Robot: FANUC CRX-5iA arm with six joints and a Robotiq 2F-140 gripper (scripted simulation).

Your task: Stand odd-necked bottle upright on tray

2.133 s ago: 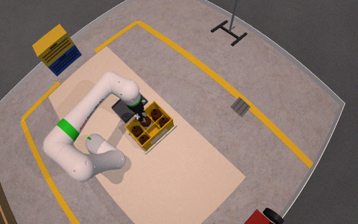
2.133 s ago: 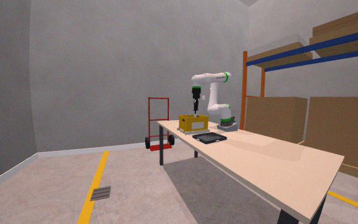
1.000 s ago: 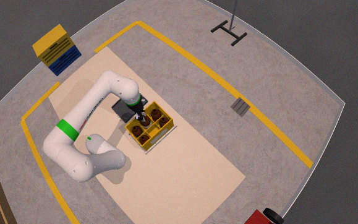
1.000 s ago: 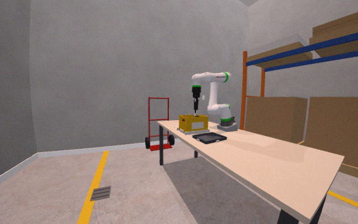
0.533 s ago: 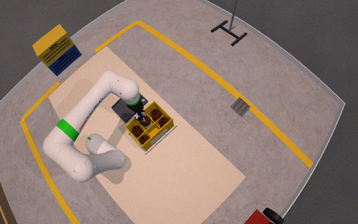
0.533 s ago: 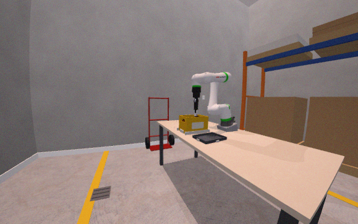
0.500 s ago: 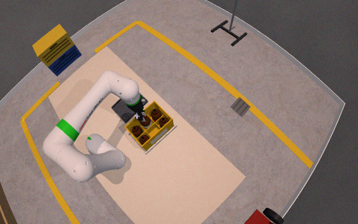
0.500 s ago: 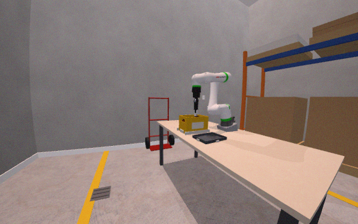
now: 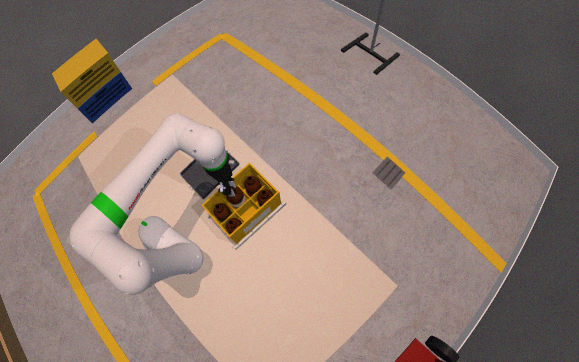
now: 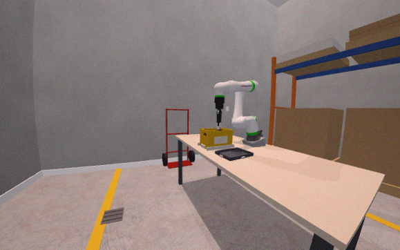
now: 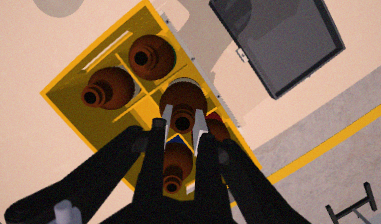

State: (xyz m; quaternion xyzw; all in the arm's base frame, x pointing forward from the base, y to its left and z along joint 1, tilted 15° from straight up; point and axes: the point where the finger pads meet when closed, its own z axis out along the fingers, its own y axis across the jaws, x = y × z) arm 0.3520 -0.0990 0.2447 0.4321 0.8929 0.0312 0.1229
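The brown bottle lies 90 mm below my hand. From my hand the other things lie so: yellow crate (130 mm below, 40 mm to the right, 10 mm behind); then dark tray (240 mm to the left, 200 mm below, 30 mm ahead).
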